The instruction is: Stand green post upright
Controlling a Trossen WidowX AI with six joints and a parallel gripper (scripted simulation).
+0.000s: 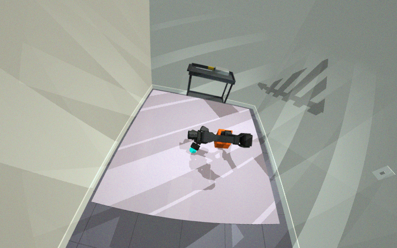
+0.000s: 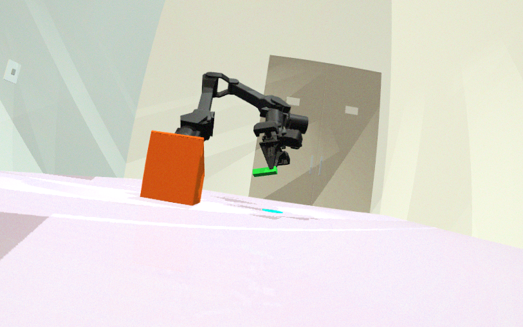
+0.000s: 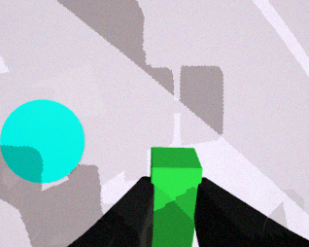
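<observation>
The cyan circle is 110 mm below my gripper tip, 40 mm to the left of it and 20 mm ahead of it. From my gripper tip the other things lie so: green post (20 mm behind, 10 mm to the left, 10 mm below).
</observation>
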